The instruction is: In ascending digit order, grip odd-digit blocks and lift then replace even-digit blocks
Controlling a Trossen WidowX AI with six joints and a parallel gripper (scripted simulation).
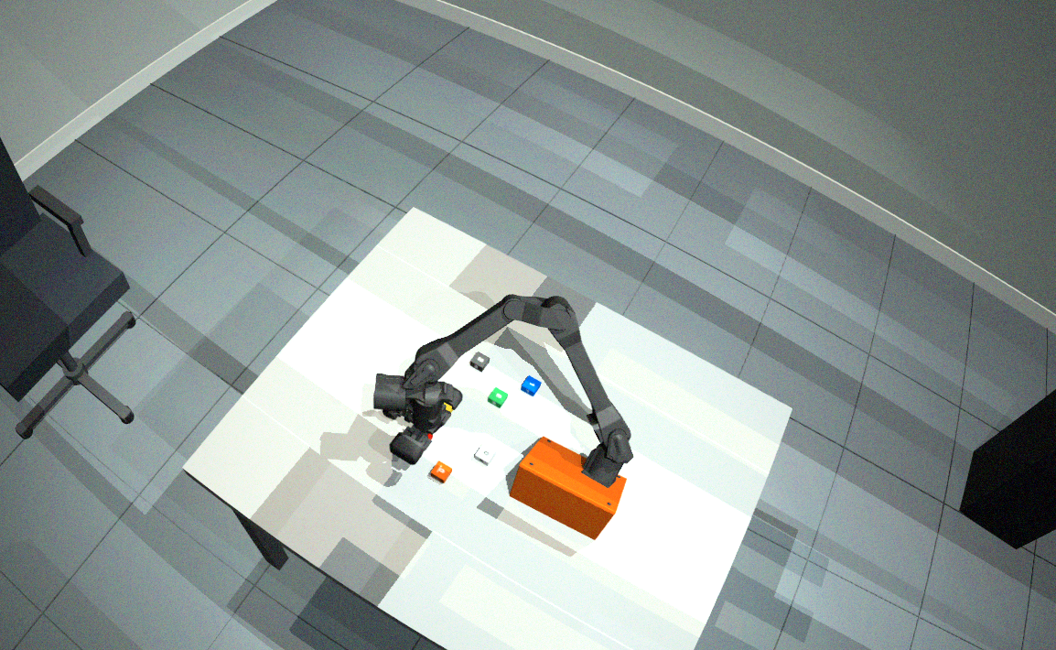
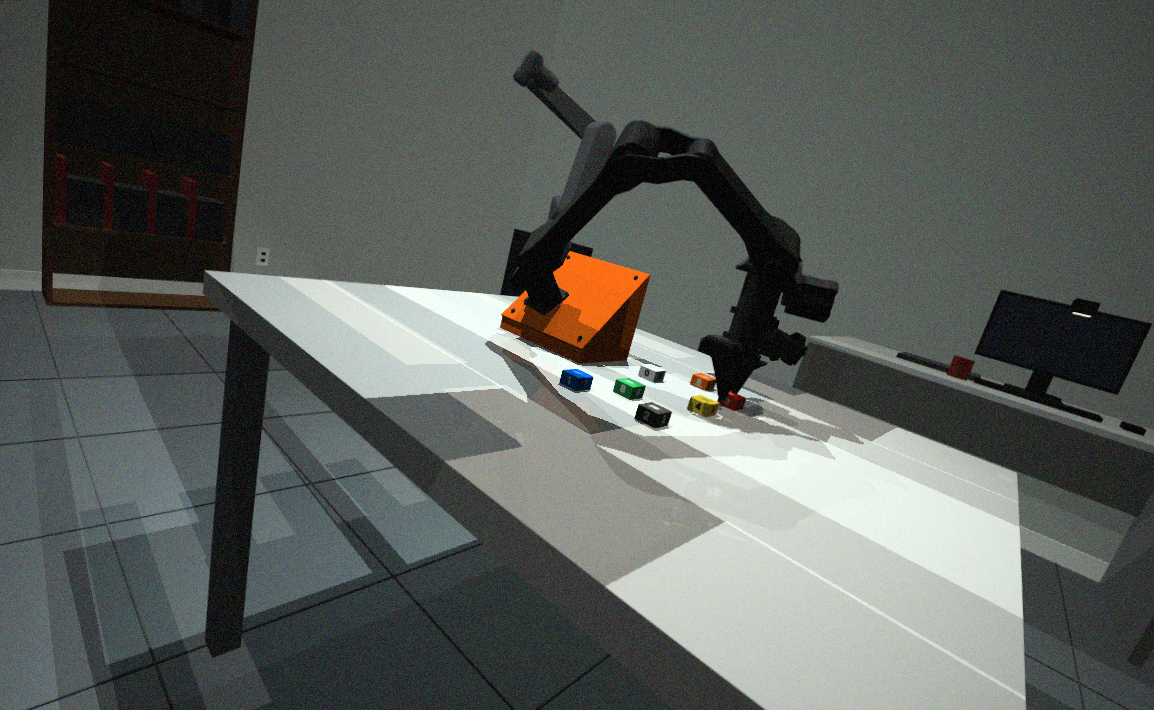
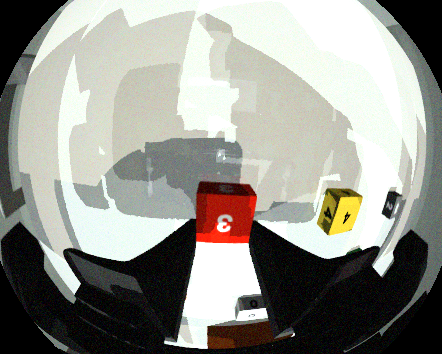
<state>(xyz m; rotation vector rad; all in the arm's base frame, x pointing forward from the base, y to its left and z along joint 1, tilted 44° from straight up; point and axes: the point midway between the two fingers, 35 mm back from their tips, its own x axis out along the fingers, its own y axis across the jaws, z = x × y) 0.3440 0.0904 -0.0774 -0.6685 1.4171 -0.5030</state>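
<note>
Now: the red block marked 3 1 cm ahead of my gripper tip. Also, from my gripper tip: white block marked 0: 12 cm behind, 5 cm to the right; then yellow block: 10 cm to the right, 2 cm ahead; then orange block: 7 cm behind, 4 cm to the left.
</note>
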